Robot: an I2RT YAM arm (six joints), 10 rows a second.
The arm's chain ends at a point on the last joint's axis. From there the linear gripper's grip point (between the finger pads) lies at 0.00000 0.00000 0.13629 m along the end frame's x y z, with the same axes.
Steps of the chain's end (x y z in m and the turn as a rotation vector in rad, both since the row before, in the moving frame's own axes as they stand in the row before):
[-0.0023, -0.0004, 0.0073, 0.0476, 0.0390, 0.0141]
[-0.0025, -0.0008, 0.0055, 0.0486, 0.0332, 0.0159]
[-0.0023, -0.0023, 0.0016, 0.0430, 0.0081, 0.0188]
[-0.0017, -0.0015, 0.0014, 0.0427, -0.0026, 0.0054]
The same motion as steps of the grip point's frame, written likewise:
[0.0031, -0.0068, 0.0070, 0.0476, 0.0390, 0.0141]
[0.0021, -0.0074, 0.0053, 0.0486, 0.0332, 0.0159]
[-0.0011, -0.0081, 0.0015, 0.0430, 0.0081, 0.0188]
[-0.0020, -0.0073, 0.0013, 0.0427, -0.0026, 0.0054]

